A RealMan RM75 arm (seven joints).
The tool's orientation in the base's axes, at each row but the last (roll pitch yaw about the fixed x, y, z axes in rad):
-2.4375, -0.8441, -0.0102
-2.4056, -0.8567, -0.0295
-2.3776, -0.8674, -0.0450
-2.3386, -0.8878, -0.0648
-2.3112, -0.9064, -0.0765
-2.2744, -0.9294, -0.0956
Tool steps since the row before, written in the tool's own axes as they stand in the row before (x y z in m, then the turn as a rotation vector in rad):
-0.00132, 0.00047, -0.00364, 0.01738, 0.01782, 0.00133
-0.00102, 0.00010, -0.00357, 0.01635, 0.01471, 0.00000
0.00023, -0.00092, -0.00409, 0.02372, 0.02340, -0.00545
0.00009, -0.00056, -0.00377, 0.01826, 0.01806, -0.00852
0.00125, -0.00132, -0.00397, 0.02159, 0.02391, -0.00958
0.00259, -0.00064, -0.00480, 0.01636, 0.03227, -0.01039
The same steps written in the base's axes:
-0.00275, -0.00269, 0.00065, 0.02080, -0.01293, 0.00465
-0.00269, -0.00239, 0.00092, 0.01784, -0.01143, 0.00589
-0.00268, -0.00205, 0.00250, 0.02373, -0.02176, 0.01016
-0.00243, -0.00217, 0.00198, 0.01577, -0.01974, 0.00970
-0.00225, -0.00187, 0.00324, 0.02028, -0.02482, 0.01010
-0.00163, -0.00310, 0.00423, 0.02126, -0.03097, 0.00241

